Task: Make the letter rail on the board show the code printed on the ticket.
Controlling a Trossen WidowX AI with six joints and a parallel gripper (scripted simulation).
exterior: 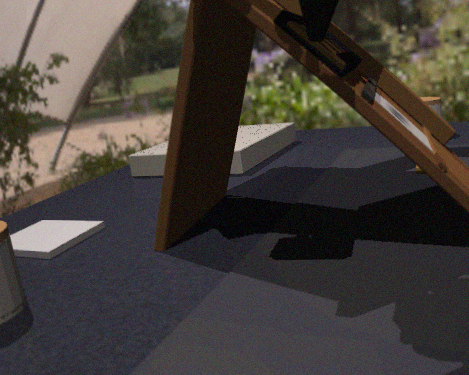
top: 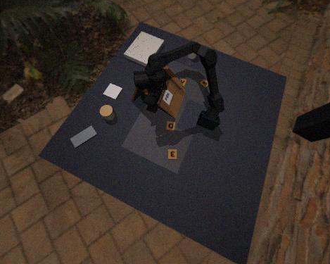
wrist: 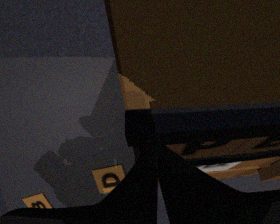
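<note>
Now: the letter tile 10 mm ahead of my gripper tip and 30 mm to the right of it. Also, from my gripper tip: grey card: 270 mm ahead, 400 mm to the left, 170 mm below; then white card: 330 mm ahead, 40 mm to the left, 170 mm below; then white ticket: 40 mm behind, 80 mm to the right, 70 mm below.
</note>
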